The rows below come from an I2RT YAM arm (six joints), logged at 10 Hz.
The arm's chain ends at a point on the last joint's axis. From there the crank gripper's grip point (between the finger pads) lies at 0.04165 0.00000 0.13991 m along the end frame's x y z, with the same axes.
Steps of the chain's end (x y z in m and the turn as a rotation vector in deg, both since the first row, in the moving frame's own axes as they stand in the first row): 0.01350, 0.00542, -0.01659, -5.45, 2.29, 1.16; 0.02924, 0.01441, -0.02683, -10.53, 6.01, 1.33; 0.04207, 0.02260, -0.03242, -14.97, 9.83, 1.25; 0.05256, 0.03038, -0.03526, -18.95, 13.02, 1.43
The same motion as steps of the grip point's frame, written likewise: 0.01891, 0.01952, -0.01904, -5.45, 2.29, 1.16; 0.04327, 0.04066, -0.03438, -10.53, 6.01, 1.33; 0.06467, 0.05879, -0.04635, -14.97, 9.83, 1.25; 0.08186, 0.07528, -0.05576, -18.95, 13.02, 1.43
